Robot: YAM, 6 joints.
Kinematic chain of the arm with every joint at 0, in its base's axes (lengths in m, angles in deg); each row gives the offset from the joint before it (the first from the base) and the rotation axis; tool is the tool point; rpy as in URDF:
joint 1: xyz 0 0 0.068 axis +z
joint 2: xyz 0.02 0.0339 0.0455 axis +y
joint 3: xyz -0.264 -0.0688 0 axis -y
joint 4: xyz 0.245 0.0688 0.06 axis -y
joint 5: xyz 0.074 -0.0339 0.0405 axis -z
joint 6: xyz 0.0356 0 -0.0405 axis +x
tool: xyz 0 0 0 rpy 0 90 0
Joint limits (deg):
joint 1: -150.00..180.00
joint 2: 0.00..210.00
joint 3: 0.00..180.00
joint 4: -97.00..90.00
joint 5: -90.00..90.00
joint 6: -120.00..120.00
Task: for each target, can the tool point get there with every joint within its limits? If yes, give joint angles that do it. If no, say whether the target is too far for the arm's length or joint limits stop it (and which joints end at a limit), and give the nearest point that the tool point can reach.
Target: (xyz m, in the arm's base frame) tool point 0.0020 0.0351 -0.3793
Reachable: no: joint limits stop it (at a limit: joint 2) | nearest point 0.0037 0.0643 -0.3299 | short by 0.057 m
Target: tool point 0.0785 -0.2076 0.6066
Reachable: yes | joints 117.64 41.22 111.15 65.51 -48.74 86.68
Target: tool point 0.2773 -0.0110 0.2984
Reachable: yes | joints -7.45 71.42 52.73 -7.41 -44.63 80.36
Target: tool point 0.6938 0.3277 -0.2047
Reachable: no: too far | nearest point 0.5387 0.2545 -0.1317 | short by 0.186 m
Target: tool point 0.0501 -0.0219 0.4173
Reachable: yes | joints 149.89 16.29 76.25 -66.46 10.06 17.78
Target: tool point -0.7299 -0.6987 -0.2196
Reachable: no: too far | nearest point -0.4430 -0.4240 -0.0860 | short by 0.419 m
